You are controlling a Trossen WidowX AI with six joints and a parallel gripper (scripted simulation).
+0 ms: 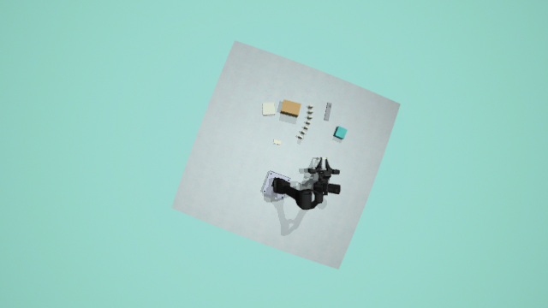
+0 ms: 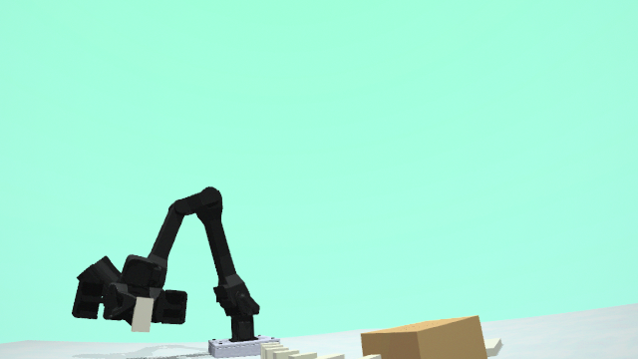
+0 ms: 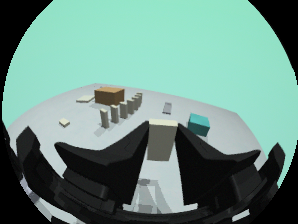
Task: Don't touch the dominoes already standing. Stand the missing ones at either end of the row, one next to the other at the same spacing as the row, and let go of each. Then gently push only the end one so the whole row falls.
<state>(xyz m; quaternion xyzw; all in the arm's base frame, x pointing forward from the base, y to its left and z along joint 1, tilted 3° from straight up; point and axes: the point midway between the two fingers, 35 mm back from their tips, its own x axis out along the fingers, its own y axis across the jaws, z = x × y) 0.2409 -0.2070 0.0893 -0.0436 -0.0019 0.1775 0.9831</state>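
Now: gripper tip 210 mm short of the teal cube, 90 mm above it and 70 mm to the left of it. Also, from my gripper tip: flat cream tile 450 mm to the left, 170 mm ahead, 100 mm below; then tan box 310 mm to the left, 230 mm ahead, 80 mm below; then grey bar 320 mm ahead, 110 mm below, 60 mm to the left.
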